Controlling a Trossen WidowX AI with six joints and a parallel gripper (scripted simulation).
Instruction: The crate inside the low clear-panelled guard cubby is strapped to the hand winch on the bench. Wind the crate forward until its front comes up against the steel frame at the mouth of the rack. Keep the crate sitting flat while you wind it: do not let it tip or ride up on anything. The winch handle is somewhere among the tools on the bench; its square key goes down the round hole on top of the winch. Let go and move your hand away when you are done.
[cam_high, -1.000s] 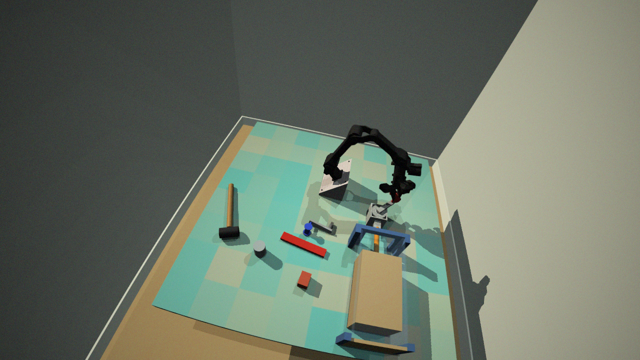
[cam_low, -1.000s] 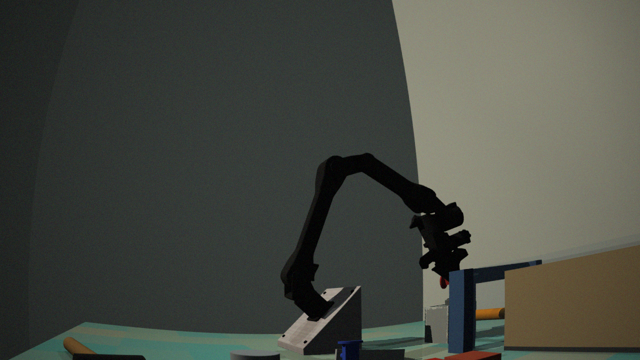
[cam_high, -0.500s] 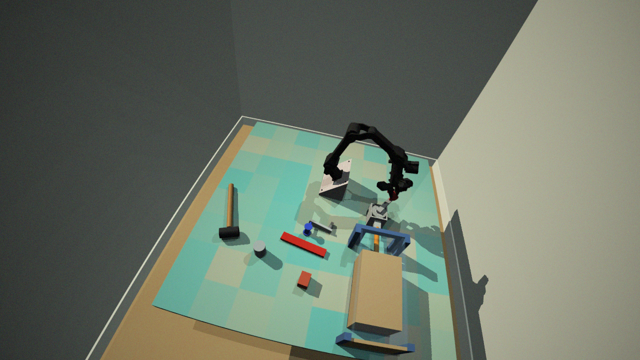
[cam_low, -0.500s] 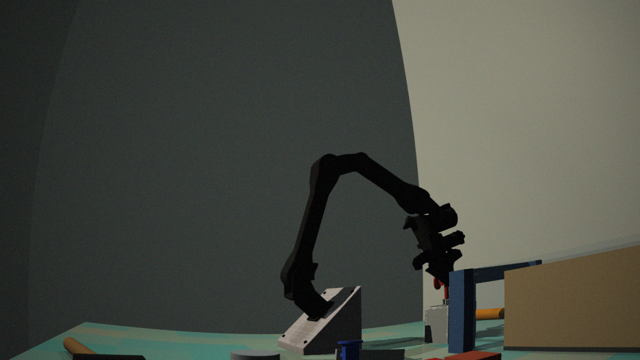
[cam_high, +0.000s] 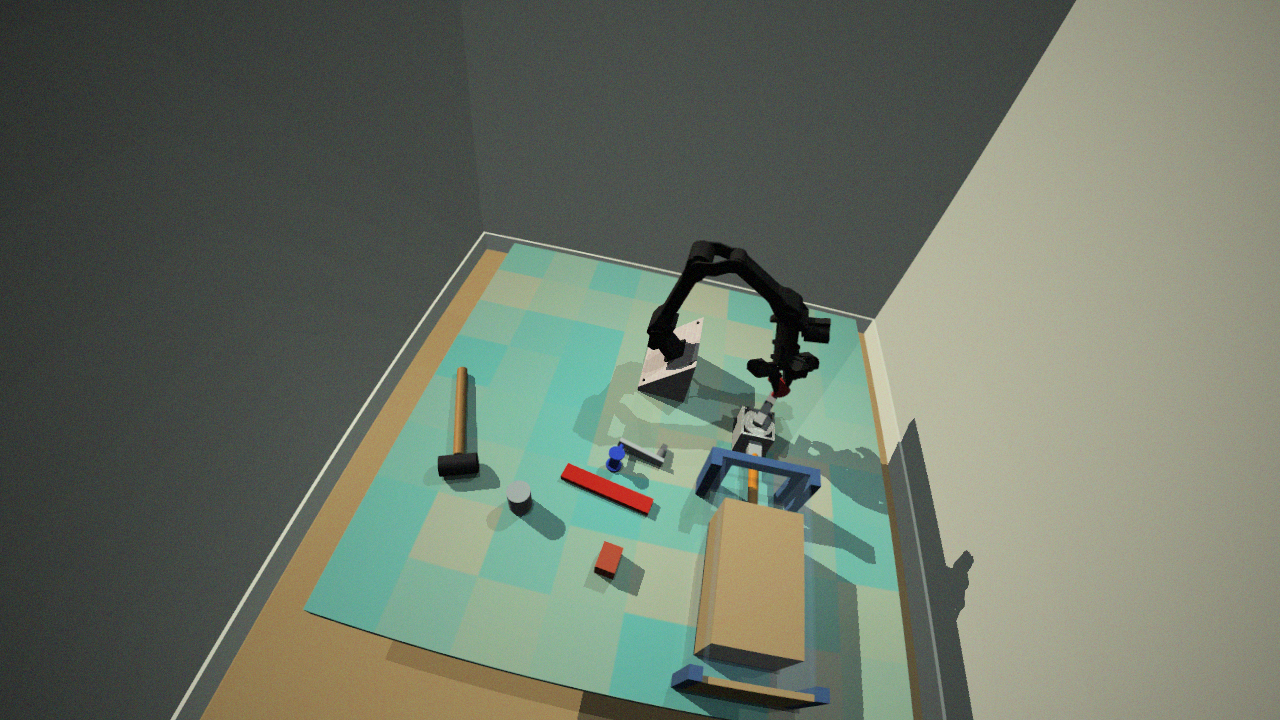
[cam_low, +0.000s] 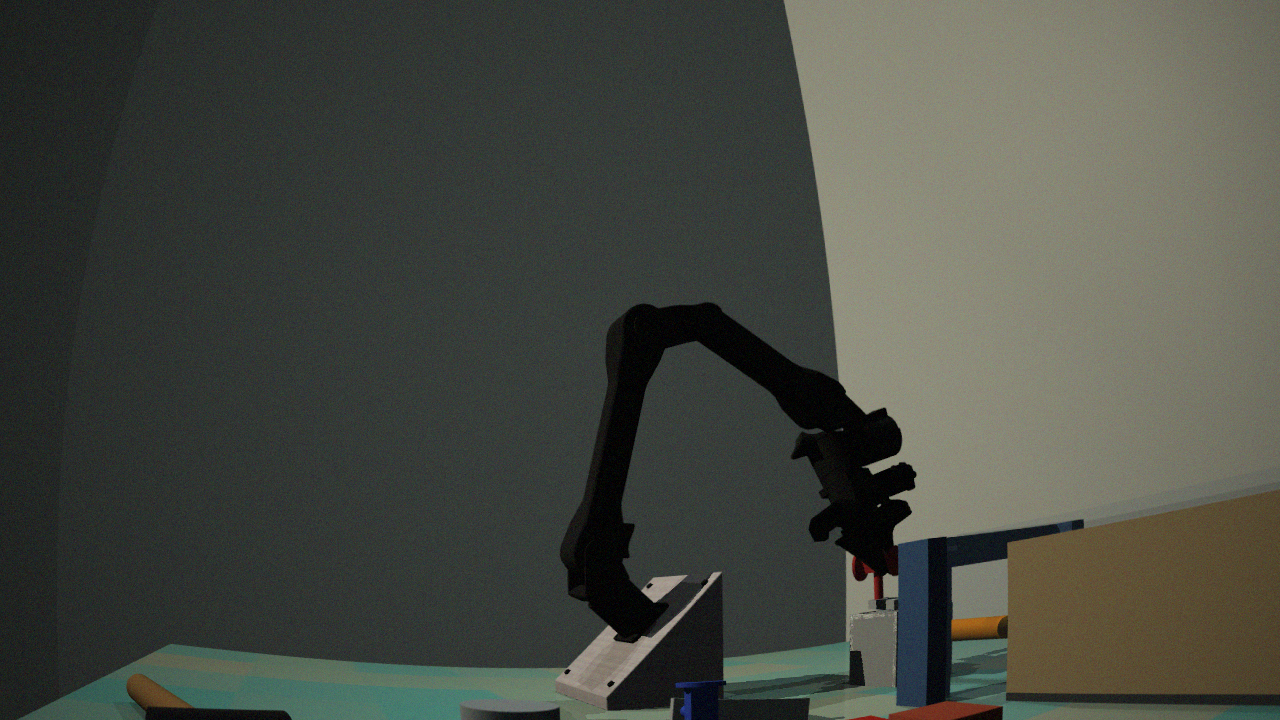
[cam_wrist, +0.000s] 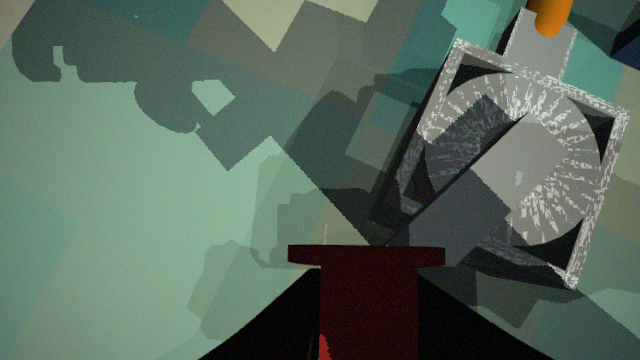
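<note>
The blue steel frame is 240 mm ahead of my gripper tip, 40 mm to the right of it and 30 mm below it. The rest, counted from my gripper tip: red knob: 20 mm behind, 10 mm to the right; winch handle: 20 mm ahead, 20 mm to the right, 30 mm below; grey winch: 60 mm ahead, 50 mm to the right, 100 mm below.
</note>
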